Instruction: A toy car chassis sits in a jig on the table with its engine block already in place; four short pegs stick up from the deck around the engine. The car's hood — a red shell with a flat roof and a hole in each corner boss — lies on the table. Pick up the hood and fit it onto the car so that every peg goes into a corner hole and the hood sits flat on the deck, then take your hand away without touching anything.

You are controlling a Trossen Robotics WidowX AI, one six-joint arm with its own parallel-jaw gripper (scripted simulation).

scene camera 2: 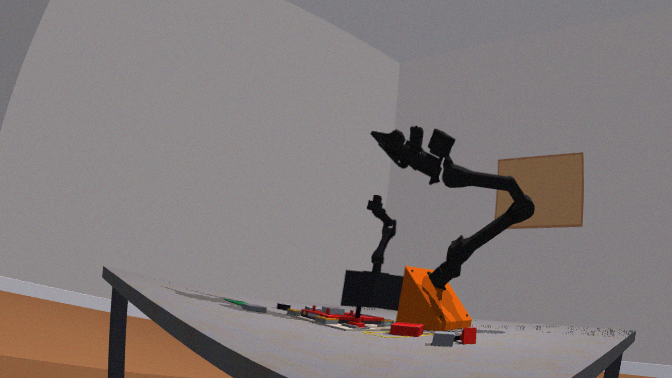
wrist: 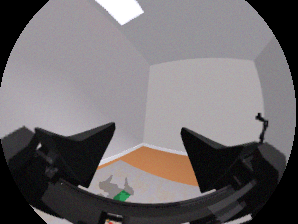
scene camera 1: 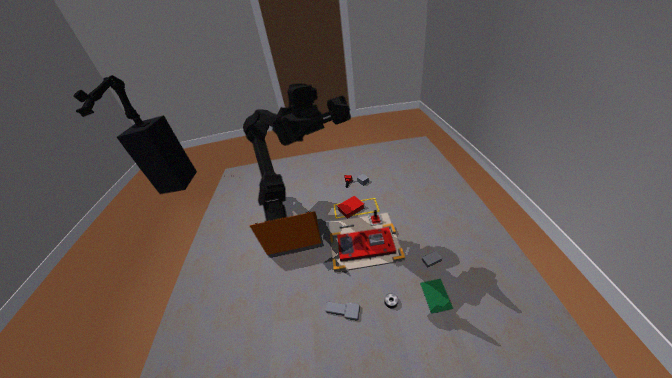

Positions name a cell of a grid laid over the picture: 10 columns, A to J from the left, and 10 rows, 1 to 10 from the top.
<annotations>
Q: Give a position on a green plate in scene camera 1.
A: At G8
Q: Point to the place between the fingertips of my gripper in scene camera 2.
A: F4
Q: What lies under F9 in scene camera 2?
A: A jig.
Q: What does my gripper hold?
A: Nothing.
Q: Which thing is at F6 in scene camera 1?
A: A jig.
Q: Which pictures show my gripper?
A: Scene camera 2, the wrist view and scene camera 1: all of them.
</annotations>
